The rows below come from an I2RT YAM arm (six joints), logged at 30 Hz.
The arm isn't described. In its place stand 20 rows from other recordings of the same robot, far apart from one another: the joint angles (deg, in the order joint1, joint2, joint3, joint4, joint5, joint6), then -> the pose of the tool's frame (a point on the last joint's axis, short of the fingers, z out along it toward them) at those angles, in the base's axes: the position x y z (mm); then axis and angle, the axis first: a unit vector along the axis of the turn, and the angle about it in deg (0 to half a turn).
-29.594 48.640 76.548 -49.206 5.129 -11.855 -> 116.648, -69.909, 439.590, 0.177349, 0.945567, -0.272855, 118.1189
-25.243 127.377 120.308 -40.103 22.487 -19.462 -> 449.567, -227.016, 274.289, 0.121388, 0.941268, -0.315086, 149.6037
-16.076 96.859 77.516 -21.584 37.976 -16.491 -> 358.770, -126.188, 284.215, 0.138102, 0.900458, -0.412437, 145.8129
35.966 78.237 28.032 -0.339 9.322 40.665 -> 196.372, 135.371, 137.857, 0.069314, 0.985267, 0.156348, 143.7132
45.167 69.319 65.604 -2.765 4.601 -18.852 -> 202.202, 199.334, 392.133, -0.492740, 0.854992, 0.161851, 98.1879
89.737 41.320 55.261 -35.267 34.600 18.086 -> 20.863, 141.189, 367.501, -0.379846, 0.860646, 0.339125, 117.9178
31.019 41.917 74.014 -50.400 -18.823 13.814 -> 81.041, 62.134, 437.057, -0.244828, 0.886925, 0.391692, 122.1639
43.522 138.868 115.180 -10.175 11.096 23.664 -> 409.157, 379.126, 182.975, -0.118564, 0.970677, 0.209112, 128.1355
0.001 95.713 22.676 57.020 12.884 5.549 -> 279.633, -7.933, 129.361, 0.132492, 0.988280, -0.075813, 106.0402
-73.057 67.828 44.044 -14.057 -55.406 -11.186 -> 98.896, -224.065, 256.282, 0.283892, 0.957030, 0.059156, 110.6733
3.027 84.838 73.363 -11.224 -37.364 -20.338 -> 341.038, 39.670, 347.017, -0.402230, 0.888052, 0.222655, 112.0158
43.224 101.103 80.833 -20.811 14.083 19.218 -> 299.781, 269.862, 272.648, -0.151491, 0.980023, 0.128860, 131.6840
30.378 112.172 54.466 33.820 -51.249 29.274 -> 321.795, 220.812, 143.947, -0.250907, 0.777356, 0.576857, 151.4710
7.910 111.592 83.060 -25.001 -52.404 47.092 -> 410.087, 85.456, 217.688, 0.155827, 0.850486, 0.502386, 173.6521
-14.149 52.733 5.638 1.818 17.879 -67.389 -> 139.669, -46.481, 108.337, -0.363163, 0.858997, -0.360885, 158.0021
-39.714 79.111 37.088 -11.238 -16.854 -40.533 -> 204.247, -156.236, 166.707, -0.055990, 0.993402, -0.100085, 141.7046
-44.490 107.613 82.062 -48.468 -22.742 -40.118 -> 278.025, -253.827, 210.883, 0.009916, 0.998483, 0.054156, 153.1462
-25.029 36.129 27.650 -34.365 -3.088 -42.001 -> 126.087, -56.756, 217.884, -0.155523, 0.964495, -0.213455, 139.3911
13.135 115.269 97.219 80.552 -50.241 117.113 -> 411.464, 124.119, 419.210, -0.087864, 0.476242, 0.874913, 147.6681
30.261 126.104 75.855 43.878 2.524 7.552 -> 421.643, 244.189, 164.646, -0.171431, 0.950342, 0.259735, 101.0240
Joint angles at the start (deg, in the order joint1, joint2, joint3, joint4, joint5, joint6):
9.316, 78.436, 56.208, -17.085, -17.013, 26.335
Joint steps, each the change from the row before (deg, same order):
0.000, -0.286, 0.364, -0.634, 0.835, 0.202
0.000, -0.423, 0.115, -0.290, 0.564, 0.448
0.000, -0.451, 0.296, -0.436, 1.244, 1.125
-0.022, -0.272, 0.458, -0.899, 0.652, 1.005
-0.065, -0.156, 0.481, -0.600, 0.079, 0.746
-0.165, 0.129, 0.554, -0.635, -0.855, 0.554
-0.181, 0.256, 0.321, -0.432, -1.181, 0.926
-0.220, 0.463, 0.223, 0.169, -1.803, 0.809
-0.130, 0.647, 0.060, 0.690, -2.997, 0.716
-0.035, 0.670, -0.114, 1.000, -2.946, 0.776
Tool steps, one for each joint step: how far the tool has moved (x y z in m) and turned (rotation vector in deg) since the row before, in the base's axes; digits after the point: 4 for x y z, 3 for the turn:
-0.0007, -0.0006, 0.0025, -0.381, -0.020, -0.769
-0.0012, -0.0005, 0.0022, -0.002, -0.127, -0.709
-0.0010, -0.0009, 0.0031, 0.067, -0.009, -1.651
-0.0009, -0.0007, 0.0026, 0.279, 0.464, -1.141
-0.0003, -0.0004, 0.0027, 0.485, 0.220, -0.582
0.0005, -0.0003, 0.0018, 0.889, 0.492, 0.162
0.0006, -0.0001, 0.0001, 1.327, 0.825, 0.168
0.0017, 0.0002, -0.0005, 1.678, 0.564, 0.679
0.0022, 0.0014, -0.0014, 2.381, 0.491, 1.753
0.0022, 0.0019, -0.0021, 2.385, 0.432, 1.788

